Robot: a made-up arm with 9 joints.
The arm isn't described. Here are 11 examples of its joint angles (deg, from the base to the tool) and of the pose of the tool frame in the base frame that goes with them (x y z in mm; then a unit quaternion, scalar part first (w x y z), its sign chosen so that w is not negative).
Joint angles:
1: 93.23 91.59 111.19 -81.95 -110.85 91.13 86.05 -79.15 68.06
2: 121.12 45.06 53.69 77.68 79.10 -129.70 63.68 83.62 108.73
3: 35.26 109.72 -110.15 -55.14 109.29 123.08 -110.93 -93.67 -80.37
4: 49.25 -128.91 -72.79 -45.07 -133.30 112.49 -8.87 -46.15 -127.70
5: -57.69 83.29 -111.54 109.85 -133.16 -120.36 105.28 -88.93 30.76
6: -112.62 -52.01 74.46 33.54 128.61 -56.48 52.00 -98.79 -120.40
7: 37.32 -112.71 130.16 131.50 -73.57 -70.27 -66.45 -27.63 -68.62
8: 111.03 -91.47 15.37 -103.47 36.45 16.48 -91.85 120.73 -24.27
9: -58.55 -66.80 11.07 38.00 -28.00 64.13 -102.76 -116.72 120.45
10: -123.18 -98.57 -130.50 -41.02 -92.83 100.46 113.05 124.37 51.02
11: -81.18 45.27 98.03 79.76 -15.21 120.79 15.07 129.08 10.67
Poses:
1: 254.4 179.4 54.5 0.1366 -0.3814 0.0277 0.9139
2: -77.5 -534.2 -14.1 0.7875 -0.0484 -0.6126 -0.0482
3: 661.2 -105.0 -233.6 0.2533 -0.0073 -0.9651 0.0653
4: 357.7 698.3 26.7 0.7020 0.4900 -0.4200 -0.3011
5: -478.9 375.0 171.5 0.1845 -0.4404 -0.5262 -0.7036
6: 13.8 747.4 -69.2 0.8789 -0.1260 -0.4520 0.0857
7: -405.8 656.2 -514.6 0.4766 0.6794 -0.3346 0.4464
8: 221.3 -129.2 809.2 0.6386 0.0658 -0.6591 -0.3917
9: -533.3 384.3 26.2 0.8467 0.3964 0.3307 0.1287
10: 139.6 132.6 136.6 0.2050 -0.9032 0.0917 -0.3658
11: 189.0 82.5 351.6 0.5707 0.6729 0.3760 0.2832
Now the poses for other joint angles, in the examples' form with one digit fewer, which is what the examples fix.
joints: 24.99 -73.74 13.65 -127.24 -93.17 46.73 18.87 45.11 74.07
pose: -378 526 -235 0.182 0.944 -0.181 -0.210
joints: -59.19 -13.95 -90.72 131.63 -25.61 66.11 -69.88 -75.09 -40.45
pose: 82 -287 573 0.531 0.447 0.720 -0.021
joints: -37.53 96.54 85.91 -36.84 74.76 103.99 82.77 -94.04 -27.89
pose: -338 26 42 0.214 -0.077 -0.715 -0.661
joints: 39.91 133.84 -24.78 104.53 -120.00 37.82 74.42 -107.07 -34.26
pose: 32 250 476 0.475 -0.748 -0.284 -0.365
